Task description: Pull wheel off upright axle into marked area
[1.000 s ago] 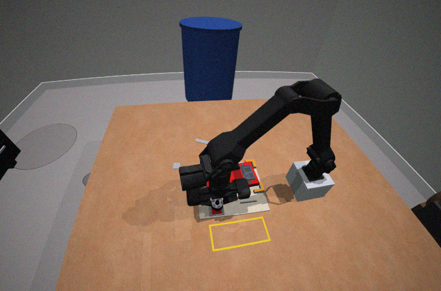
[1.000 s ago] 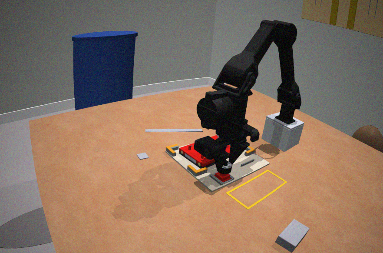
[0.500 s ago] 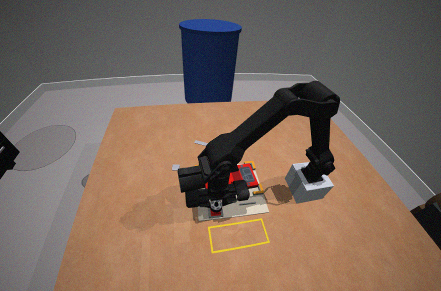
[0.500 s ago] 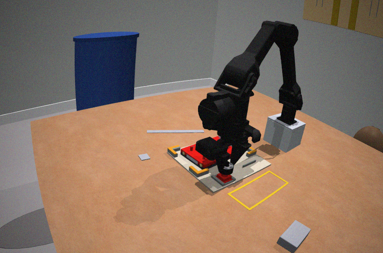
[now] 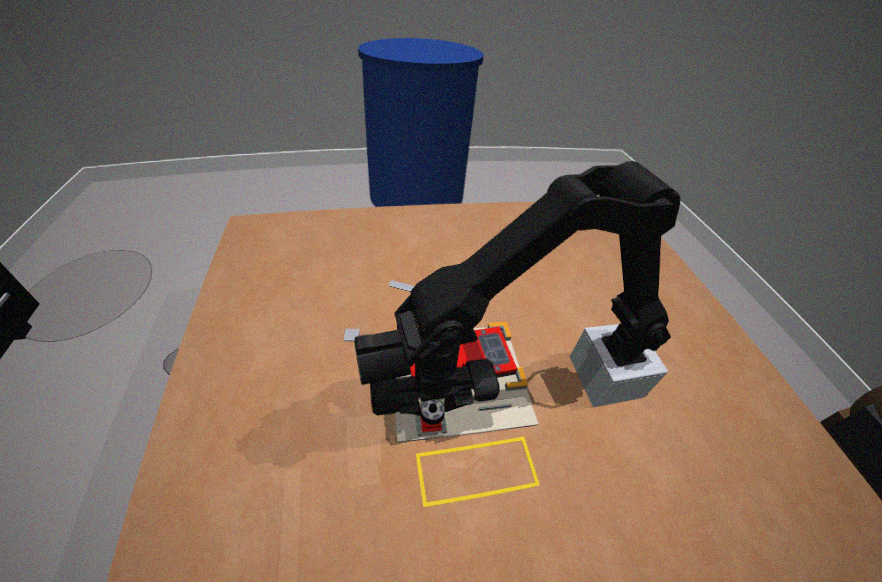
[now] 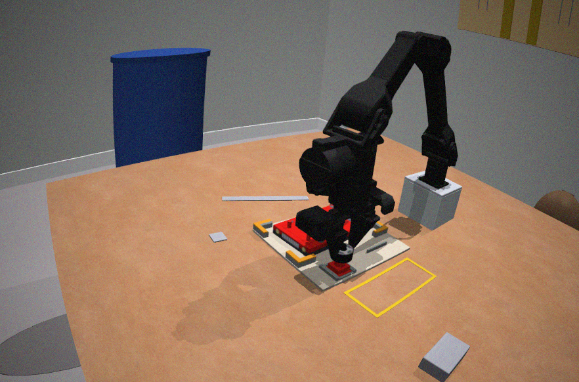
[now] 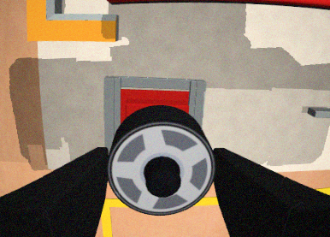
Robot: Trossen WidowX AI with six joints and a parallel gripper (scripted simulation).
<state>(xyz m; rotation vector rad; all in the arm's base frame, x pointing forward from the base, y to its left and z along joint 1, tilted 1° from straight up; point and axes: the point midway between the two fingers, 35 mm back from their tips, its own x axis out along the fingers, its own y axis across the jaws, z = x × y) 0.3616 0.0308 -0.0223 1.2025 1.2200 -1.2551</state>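
Right now the black axle is 1 cm below my gripper tip. Also, from my gripper tip: wheel: right at my gripper tip; grey strip: 31 cm to the right, 6 cm behind, 4 cm below; small grey square: 21 cm to the right, 13 cm ahead, 4 cm below.
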